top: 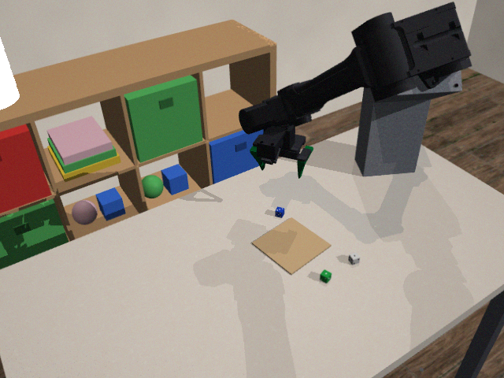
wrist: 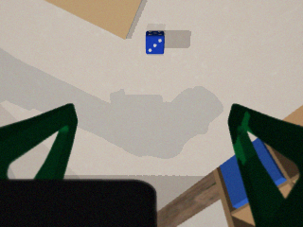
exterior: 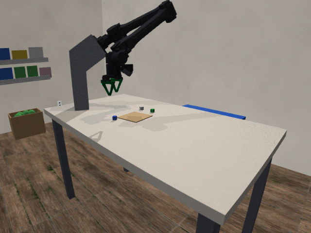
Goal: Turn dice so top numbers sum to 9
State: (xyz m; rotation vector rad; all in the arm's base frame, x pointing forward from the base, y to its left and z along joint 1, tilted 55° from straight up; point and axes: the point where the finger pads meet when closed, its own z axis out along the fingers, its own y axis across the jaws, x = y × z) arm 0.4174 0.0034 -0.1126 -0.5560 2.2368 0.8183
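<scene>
Right now my hand is 14 cm above the blue die. Round my hand: tan mat 15 cm below, 11 cm to the left, 3 cm ahead; green die 24 cm to the left, 14 cm below, 2 cm ahead; white die 23 cm to the left, 14 cm below, 7 cm behind.
</scene>
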